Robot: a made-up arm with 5 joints. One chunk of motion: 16 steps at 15 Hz.
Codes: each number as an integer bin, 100 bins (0 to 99) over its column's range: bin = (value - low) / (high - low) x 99, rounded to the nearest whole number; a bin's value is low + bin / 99 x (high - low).
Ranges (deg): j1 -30..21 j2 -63..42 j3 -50..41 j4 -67..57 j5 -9..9
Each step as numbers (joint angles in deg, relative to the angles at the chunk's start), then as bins.
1 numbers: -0.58 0.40 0.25 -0.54 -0.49
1 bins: 57 60 55 53 47
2 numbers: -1.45 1.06 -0.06 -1.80 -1.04
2 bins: 55 60 54 52 44
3 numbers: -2.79 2.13 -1.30 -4.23 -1.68
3 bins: 53 61 53 50 40
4 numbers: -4.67 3.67 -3.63 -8.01 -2.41
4 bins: 49 63 50 47 36
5 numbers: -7.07 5.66 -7.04 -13.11 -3.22
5 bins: 45 65 47 43 32
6 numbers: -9.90 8.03 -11.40 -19.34 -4.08
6 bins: 39 67 42 38 27
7 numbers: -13.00 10.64 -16.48 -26.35 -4.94
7 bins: 33 69 36 32 22
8 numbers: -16.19 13.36 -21.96 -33.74 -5.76
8 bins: 27 72 31 27 18
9 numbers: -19.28 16.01 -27.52 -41.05 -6.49
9 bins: 21 74 24 21 14
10 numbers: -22.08 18.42 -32.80 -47.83 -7.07
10 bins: 15 77 19 15 11
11 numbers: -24.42 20.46 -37.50 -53.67 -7.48
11 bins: 11 79 14 11 8
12 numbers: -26.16 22.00 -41.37 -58.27 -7.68
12 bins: 7 80 9 7 7
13 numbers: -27.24 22.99 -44.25 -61.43 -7.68
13 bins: 5 81 6 4 7
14 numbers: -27.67 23.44 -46.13 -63.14 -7.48
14 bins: 5 82 4 3 8
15 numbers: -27.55 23.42 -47.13 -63.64 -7.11
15 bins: 5 81 3 3 10
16 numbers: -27.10 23.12 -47.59 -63.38 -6.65
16 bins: 6 81 3 3 13
